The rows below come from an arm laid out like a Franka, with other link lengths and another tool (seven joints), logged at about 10 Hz.
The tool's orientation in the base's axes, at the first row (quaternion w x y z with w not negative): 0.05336, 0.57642, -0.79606, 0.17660
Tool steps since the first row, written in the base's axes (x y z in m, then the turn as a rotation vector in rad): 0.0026, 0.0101, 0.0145, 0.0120, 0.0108, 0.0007; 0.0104, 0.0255, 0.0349, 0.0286, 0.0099, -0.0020; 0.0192, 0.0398, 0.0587, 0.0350, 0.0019, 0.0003; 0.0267, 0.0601, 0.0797, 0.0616, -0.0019, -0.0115; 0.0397, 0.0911, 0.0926, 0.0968, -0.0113, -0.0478
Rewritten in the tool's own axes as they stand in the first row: -0.0058, -0.0029, -0.0167, -0.0135, -0.0084, -0.0029; -0.0163, -0.0104, -0.0400, -0.0189, -0.0236, 0.0019; -0.0252, -0.0200, -0.0661, -0.0132, -0.0323, 0.0032; -0.0398, -0.0261, -0.0917, -0.0219, -0.0557, 0.0187; -0.0683, -0.0326, -0.1128, -0.0356, -0.0832, 0.0599
